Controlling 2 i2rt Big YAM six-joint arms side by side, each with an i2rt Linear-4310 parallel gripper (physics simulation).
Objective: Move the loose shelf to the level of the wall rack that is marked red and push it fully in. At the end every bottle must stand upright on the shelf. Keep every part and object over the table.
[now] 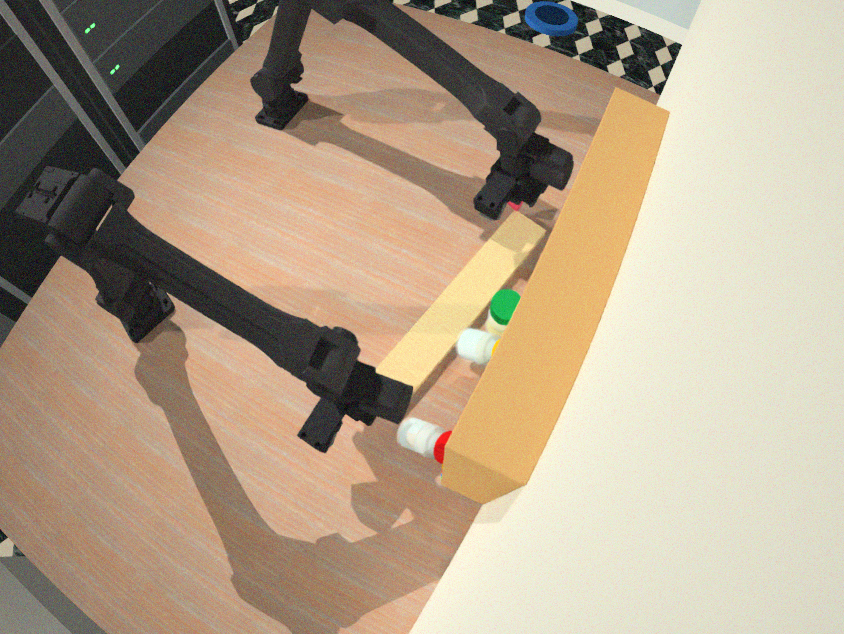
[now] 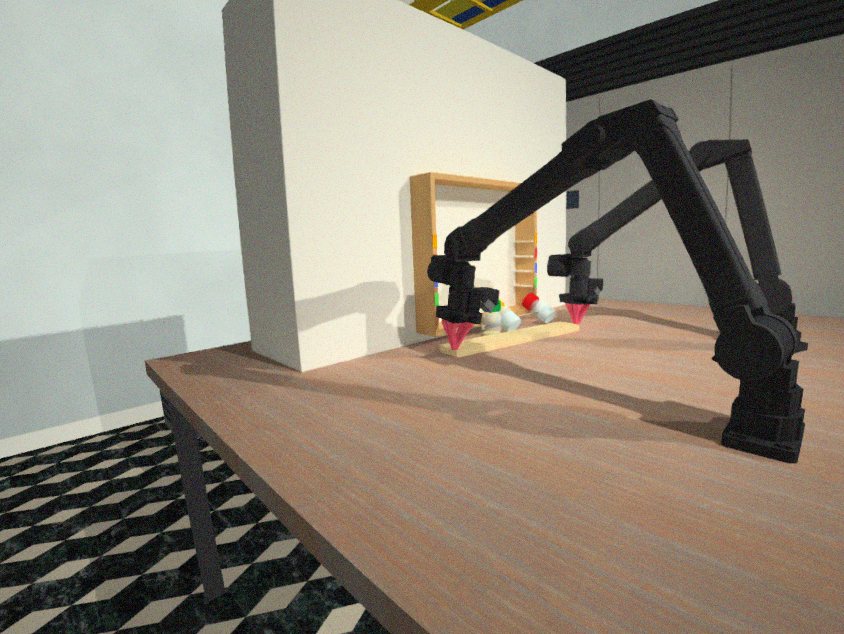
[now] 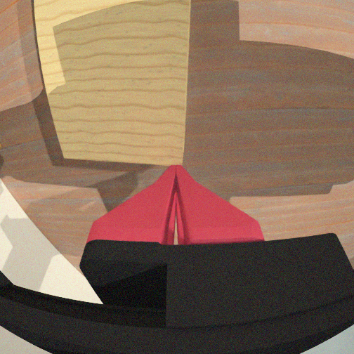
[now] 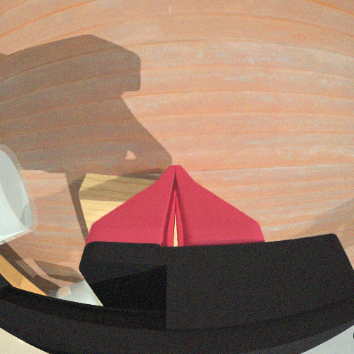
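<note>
The loose pale shelf [image 1: 458,303] [image 2: 518,337] [image 3: 120,95] [image 4: 105,195] lies on the table in front of the wall rack [image 1: 566,293] [image 2: 423,252]. A red mark [image 2: 535,253] shows on the rack's right post. A green-capped bottle [image 1: 505,308] [image 2: 491,322] looks upright between shelf and rack. A yellow-capped bottle [image 1: 474,345] [image 2: 509,319] and a red-capped bottle [image 1: 418,434] [image 2: 543,311] are tilted, caps toward the rack. My left gripper [image 2: 455,350] [image 3: 175,174] is shut and empty at one shelf end. My right gripper [image 2: 577,326] [image 4: 174,174] is shut and empty by the other end.
The cream wall block [image 1: 723,341] [image 2: 354,136] stands behind the rack on the wooden table [image 1: 327,238] [image 2: 545,477]. Orange, blue and green marks also show on the rack posts. A blue ring-shaped object [image 1: 532,23] is on the floor beyond the table.
</note>
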